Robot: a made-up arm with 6 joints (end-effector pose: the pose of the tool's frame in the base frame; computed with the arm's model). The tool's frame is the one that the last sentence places.
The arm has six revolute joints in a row. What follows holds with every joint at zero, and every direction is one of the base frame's. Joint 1 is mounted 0.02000 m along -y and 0.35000 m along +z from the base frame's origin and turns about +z. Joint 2 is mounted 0.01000 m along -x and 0.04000 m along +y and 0.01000 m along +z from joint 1 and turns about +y. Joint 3 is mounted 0.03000 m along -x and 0.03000 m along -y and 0.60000 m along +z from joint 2 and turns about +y. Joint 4 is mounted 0.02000 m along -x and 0.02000 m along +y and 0.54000 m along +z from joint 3 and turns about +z. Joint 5 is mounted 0.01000 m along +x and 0.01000 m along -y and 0.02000 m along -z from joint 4 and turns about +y. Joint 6 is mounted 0.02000 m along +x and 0.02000 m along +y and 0.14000 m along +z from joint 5 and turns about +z. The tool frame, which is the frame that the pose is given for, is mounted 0.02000 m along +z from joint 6; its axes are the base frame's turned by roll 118.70, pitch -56.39 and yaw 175.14 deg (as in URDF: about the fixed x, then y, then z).
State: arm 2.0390 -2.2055 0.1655 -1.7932 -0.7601 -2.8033
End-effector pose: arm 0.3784 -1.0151 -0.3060 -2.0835 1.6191 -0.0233
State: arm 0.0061 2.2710 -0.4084 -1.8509 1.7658 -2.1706
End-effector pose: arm 0.9344 -0.1438 -0.0856 0.7416 -1.2413 -1.8592
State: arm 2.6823 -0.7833 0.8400 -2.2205 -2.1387 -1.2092
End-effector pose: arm 0.2635 -0.2975 1.2101 -0.8459 0.6193 2.5905
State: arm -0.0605 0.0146 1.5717 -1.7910 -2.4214 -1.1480
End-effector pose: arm 0.3889 0.0924 0.9401 0.3444 2.4049 0.3423
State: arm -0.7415 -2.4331 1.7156 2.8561 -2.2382 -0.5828
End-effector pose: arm -0.4452 0.3665 0.2797 1.5759 -0.6203 -1.3415
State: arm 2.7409 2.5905 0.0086 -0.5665 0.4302 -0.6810
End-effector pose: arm -0.5595 0.2306 -0.7320 0.5626 1.6326 -1.2326
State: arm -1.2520 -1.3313 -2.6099 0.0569 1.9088 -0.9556
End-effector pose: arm -0.0702 0.3483 0.0652 0.1670 0.8843 0.8912
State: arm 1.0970 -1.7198 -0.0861 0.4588 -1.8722 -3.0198
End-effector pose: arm -0.4507 -0.9579 -0.0267 0.7838 0.9584 -0.8384
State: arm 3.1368 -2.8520 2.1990 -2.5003 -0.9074 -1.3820
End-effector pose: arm 0.4827 -0.1064 0.3222 -1.3252 -1.0869 -2.0331
